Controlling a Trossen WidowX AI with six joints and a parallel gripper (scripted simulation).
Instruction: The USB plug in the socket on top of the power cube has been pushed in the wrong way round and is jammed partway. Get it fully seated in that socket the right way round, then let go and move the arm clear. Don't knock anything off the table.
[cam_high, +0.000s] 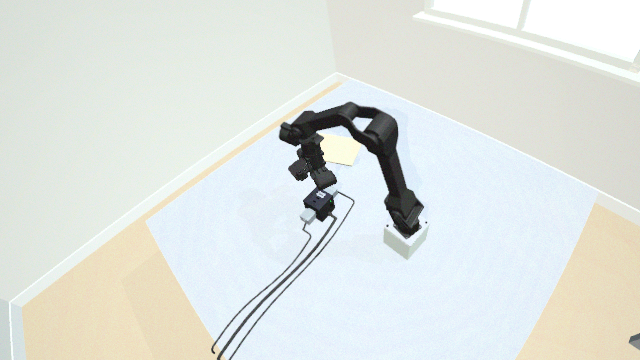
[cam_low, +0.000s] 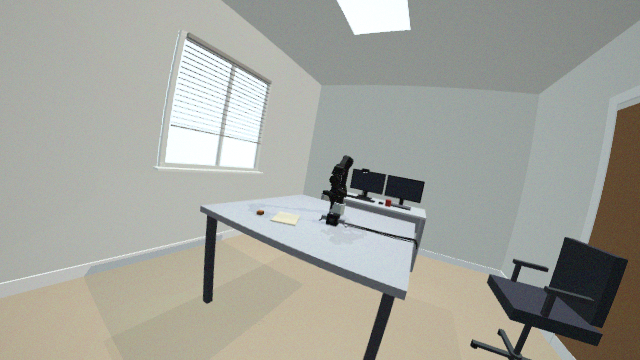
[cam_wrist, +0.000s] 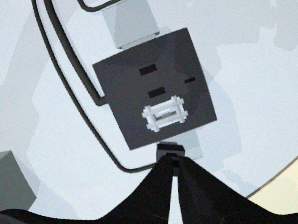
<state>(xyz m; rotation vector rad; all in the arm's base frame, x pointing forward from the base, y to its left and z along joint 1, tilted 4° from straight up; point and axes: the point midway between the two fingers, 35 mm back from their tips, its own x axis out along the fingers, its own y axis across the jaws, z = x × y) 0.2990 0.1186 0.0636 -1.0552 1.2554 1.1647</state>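
The USB plug lies 20 mm below my gripper tip. Also, from my gripper tip: orange object: 350 mm ahead, 330 mm to the right, 120 mm below; then yellow notepad: 230 mm ahead, 190 mm to the right, 130 mm below.
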